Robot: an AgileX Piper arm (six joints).
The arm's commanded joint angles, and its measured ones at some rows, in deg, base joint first. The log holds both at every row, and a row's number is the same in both.
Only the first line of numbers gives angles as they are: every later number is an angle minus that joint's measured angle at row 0.
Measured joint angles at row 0:
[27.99, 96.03, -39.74, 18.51, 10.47, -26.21]
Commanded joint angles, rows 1 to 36:
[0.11, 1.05, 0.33, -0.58, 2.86, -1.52]
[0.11, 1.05, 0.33, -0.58, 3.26, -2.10]
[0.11, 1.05, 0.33, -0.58, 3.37, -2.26]
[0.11, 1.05, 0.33, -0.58, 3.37, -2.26]
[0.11, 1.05, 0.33, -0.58, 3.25, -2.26]
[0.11, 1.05, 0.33, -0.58, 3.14, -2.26]
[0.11, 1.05, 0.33, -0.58, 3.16, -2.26]
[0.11, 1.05, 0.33, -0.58, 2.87, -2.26]
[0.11, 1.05, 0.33, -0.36, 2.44, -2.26]
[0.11, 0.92, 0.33, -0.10, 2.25, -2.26]
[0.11, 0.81, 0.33, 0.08, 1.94, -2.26]
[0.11, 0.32, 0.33, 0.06, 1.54, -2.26]
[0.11, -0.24, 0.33, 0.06, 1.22, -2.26]
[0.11, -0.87, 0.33, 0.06, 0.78, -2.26]
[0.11, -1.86, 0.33, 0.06, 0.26, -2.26]
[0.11, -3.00, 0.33, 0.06, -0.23, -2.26]
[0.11, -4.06, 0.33, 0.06, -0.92, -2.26]
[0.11, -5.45, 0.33, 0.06, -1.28, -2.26]
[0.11, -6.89, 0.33, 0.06, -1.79, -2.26]
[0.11, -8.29, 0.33, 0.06, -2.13, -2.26]
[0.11, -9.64, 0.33, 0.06, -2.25, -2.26]
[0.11, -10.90, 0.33, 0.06, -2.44, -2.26]
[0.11, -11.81, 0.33, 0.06, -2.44, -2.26]
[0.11, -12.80, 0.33, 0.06, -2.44, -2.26]
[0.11, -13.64, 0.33, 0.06, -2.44, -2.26]
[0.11, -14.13, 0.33, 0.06, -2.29, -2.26]
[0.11, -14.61, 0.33, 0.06, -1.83, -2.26]
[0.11, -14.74, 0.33, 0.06, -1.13, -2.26]
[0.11, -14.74, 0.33, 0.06, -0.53, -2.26]
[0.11, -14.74, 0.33, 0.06, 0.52, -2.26]
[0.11, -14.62, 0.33, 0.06, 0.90, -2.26]
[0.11, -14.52, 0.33, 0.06, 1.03, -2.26]
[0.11, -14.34, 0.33, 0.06, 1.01, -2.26]
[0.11, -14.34, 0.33, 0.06, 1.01, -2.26]
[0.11, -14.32, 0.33, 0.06, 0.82, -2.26]
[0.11, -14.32, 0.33, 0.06, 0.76, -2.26]
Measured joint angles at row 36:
[0.00, -14.30, 0.21, 0.00, 0.98, -1.94]
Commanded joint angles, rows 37 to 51:
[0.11, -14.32, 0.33, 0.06, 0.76, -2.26]
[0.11, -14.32, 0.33, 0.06, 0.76, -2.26]
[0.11, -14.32, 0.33, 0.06, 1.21, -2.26]
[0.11, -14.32, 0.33, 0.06, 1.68, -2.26]
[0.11, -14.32, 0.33, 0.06, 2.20, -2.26]
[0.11, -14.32, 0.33, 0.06, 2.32, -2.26]
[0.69, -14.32, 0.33, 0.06, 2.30, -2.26]
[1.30, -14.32, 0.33, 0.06, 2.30, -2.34]
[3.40, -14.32, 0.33, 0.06, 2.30, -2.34]
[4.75, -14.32, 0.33, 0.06, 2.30, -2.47]
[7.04, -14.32, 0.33, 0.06, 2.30, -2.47]
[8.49, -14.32, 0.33, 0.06, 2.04, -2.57]
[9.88, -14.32, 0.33, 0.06, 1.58, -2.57]
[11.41, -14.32, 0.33, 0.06, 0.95, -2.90]
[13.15, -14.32, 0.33, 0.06, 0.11, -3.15]
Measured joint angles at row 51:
[8.69, -14.30, 0.21, 0.00, 2.25, -2.07]
